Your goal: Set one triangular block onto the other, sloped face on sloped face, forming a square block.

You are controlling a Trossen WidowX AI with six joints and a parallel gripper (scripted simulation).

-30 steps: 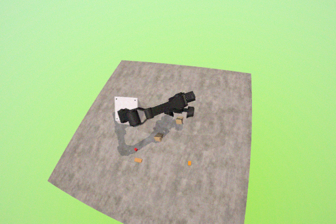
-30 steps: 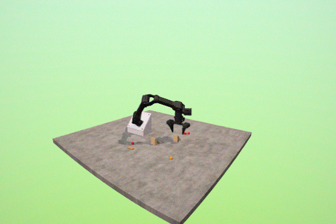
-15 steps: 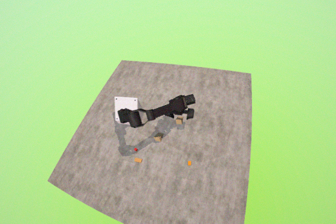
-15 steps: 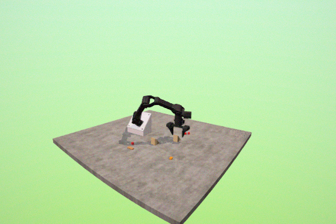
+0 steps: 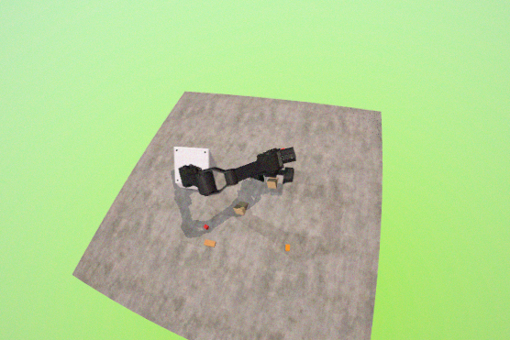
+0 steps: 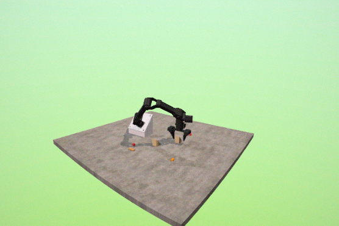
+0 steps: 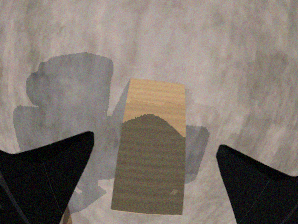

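The tan triangular block lies 1 cm to the right of my gripper tip and 1 cm below it. Also, from my gripper tip: orange piece 26 cm to the right, 15 cm ahead, 2 cm below.
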